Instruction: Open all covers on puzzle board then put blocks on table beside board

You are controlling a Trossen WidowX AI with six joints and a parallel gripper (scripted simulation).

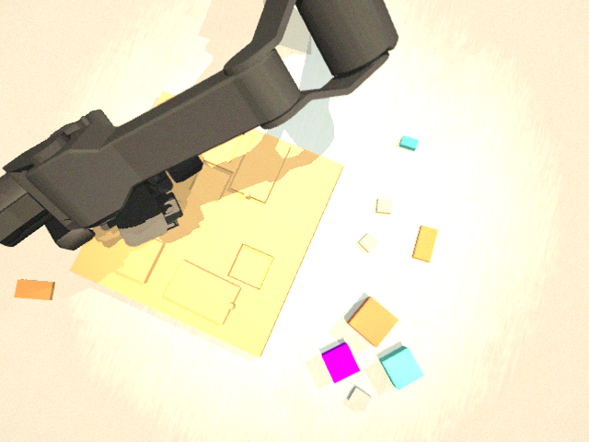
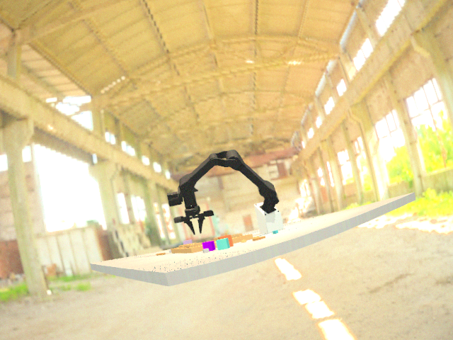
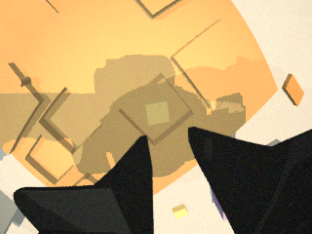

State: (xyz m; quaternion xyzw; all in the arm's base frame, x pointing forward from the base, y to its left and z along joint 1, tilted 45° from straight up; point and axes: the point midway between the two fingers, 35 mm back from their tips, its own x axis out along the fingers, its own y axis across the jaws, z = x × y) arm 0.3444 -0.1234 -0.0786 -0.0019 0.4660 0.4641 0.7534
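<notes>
Now: gripper tip 60 mm to the right of the yellow puzzle board, 50 mm above it and 10 mm past it. From my gripper tip the other things lie so: orange cube (330 mm to the left, 90 mm ahead, 50 mm below); lilac block (170 mm to the right, 50 mm below, 40 mm behind); magenta cube (290 mm to the left, 160 mm ahead, 50 mm below).
</notes>
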